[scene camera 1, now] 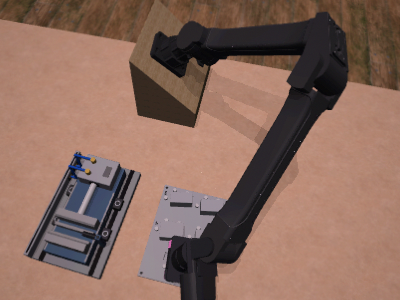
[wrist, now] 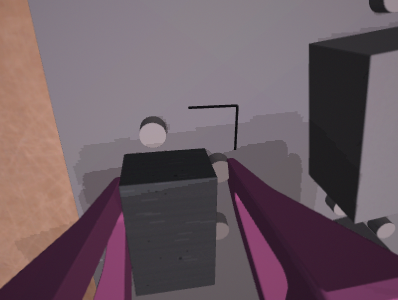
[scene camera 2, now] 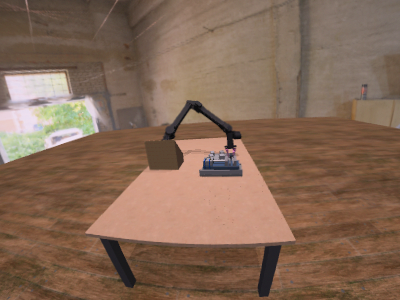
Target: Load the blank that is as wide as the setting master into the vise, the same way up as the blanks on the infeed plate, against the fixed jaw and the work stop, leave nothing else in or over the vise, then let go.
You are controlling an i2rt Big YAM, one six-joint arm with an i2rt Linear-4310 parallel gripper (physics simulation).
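Frame: origin at the arm's base, x back, y left, z down, level; millimetres.
Seen in the pictures: gripper, between the fingertips: [scene camera 1: 174, 265] [wrist: 176, 178]; arm's base, origin of its link: [scene camera 1: 168, 56] [scene camera 2: 165, 146].
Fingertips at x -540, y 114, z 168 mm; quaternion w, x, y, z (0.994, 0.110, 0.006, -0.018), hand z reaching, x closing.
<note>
Offsets run from my fingertips to a thing's top centre. "spot": to the spot under its first point.
My gripper [scene camera 1: 169, 244] [scene camera 2: 230, 152] [wrist: 176, 178] is down on the near part of the grey infeed plate @(dx +81, dy +19, dz +3 mm) [scene camera 1: 152, 253] [wrist: 198, 59]. In the wrist view its purple fingers are shut on a dark grey block @(dx -5, dy +15, dz -23 mm) [wrist: 168, 223] that stands upright on the plate. The left finger lies against the block's left side and the right finger stands close by its right side. Round pegs @(spot: dx -7, dy -23, dz -5 mm) [wrist: 152, 135] stand behind and to the right of the block. Light grey blanks @(dx +172, dy -11, dz -32 mm) [scene camera 1: 181, 197] @(dx +164, dy +74, dz -32 mm) [scene camera 1: 212, 205] lie farther back on the plate. The blue and grey vise @(dx +99, dy -252, dz -88 mm) [scene camera 1: 88, 205] [scene camera 2: 221, 166] stands to the left.
A large wooden box [scene camera 1: 169, 89] [scene camera 2: 163, 155] stands at the back of the table, beside the arm's base. Another dark block @(spot: dx +59, dy -23, dz -13 mm) [wrist: 329, 119] rises close on the gripper's right. A thin black corner mark @(dx +28, dy -18, dz +3 mm) [wrist: 236, 119] is drawn on the plate behind the held block.
</note>
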